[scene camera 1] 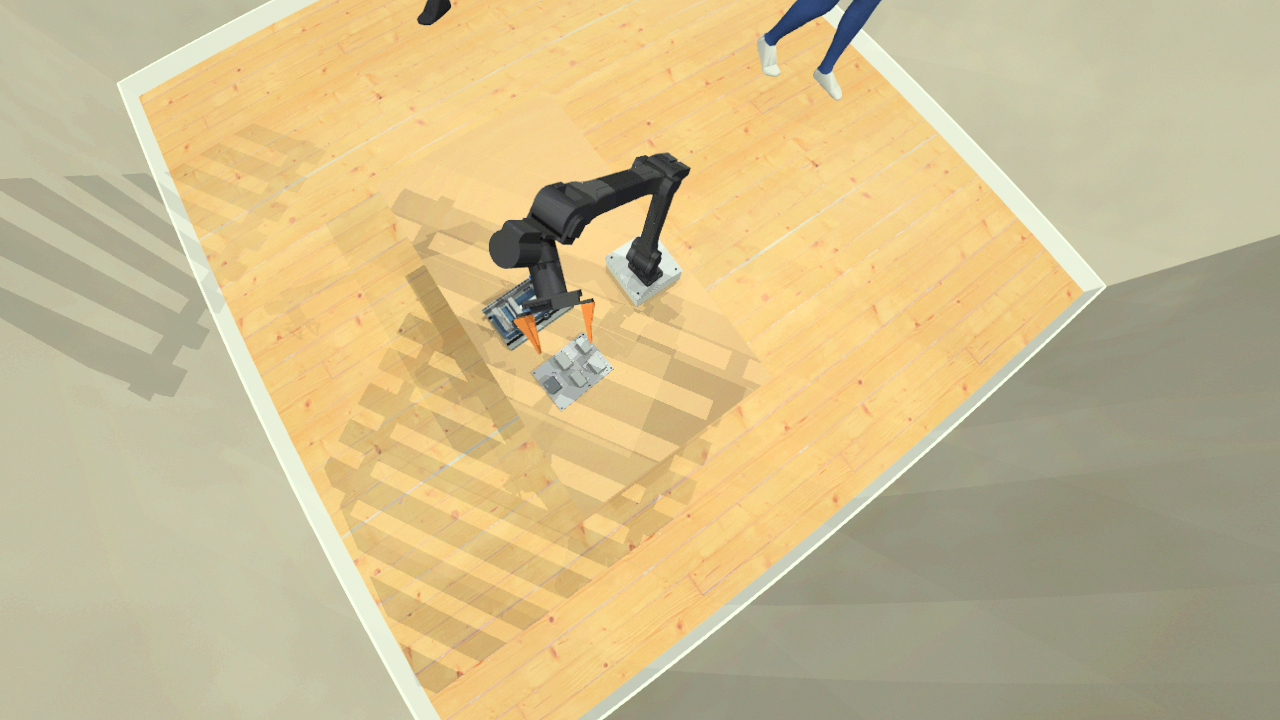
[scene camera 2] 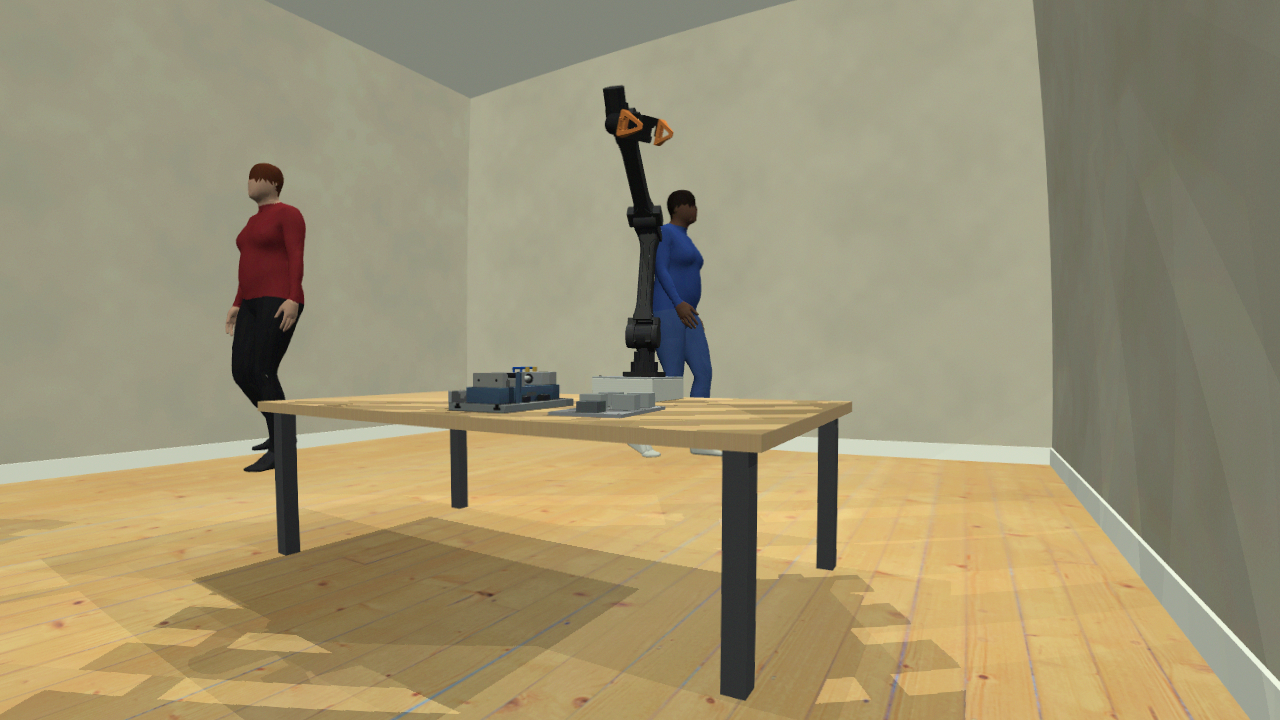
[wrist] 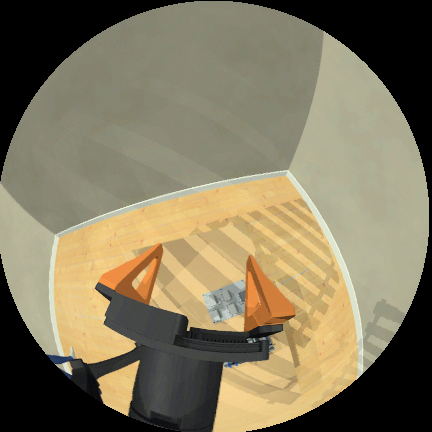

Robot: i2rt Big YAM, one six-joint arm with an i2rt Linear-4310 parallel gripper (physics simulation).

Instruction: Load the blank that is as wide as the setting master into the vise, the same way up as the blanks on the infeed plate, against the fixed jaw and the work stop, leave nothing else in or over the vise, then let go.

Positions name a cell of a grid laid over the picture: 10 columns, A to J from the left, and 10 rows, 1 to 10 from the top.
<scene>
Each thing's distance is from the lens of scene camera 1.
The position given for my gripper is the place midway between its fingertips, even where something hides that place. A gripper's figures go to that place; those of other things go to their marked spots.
my gripper (scene camera 1: E5): 0.66 m
grey infeed plate (scene camera 1: E6): 1.35 m
</scene>
